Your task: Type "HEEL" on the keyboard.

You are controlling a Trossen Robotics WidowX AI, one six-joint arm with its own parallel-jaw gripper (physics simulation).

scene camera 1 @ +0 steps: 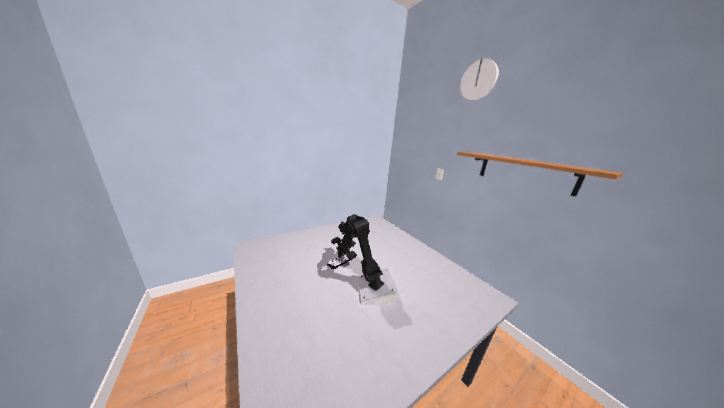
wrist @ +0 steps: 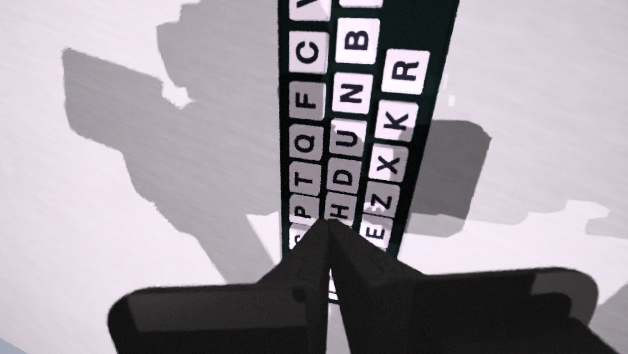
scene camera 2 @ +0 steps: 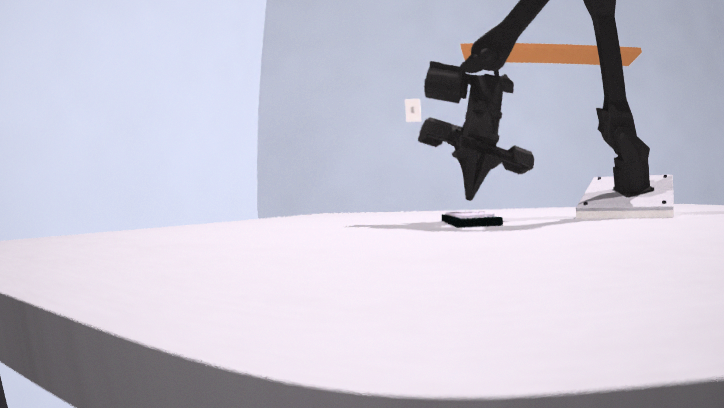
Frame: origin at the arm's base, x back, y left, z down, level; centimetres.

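Where they show: gripper, between the fingertips: [scene camera 1: 339, 257] [wrist: 326, 229] [scene camera 2: 469, 200]; arm's base, origin of its link: [scene camera 1: 376, 284] [scene camera 2: 633, 189].
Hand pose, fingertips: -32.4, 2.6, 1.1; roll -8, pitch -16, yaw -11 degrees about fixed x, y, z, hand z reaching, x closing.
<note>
Each offset is from my fingertips to the centre of the thing, as dx, dy, dz. Level surfaces: height alone.
The keyboard @(+0.0, -2.1, +2.7) [scene camera 1: 332, 265] [scene camera 2: 472, 221] [wrist: 417, 25] is a dark green board with white letter keys, flat on the table. In the wrist view it runs from the top edge down beneath the fingers. My gripper [scene camera 2: 470, 198] [wrist: 326, 229] is shut and empty, pointing down with its tips a short gap above the keyboard. In the wrist view the tips overlap the lower left edge of the H key @(+0.3, +0.2, +2.1) [wrist: 340, 210]. The E key @(+2.3, +1.0, +2.1) [wrist: 376, 232] shows right of the tips, partly in shadow. The L key cannot be made out; the fingers cover the keyboard's near end.
The arm's white base plate [scene camera 1: 369, 296] [scene camera 2: 624, 212] stands on the table @(dz +3.5) [scene camera 1: 298, 324] [scene camera 2: 354, 304] to the right of the keyboard. Near the H key are the P key @(-1.5, +0.9, +2.1) [wrist: 303, 210], the D key @(+0.1, -1.6, +2.1) [wrist: 343, 177] and the Z key @(+2.0, -0.9, +2.1) [wrist: 382, 200]. A wooden shelf [scene camera 1: 542, 164] hangs on the wall.
</note>
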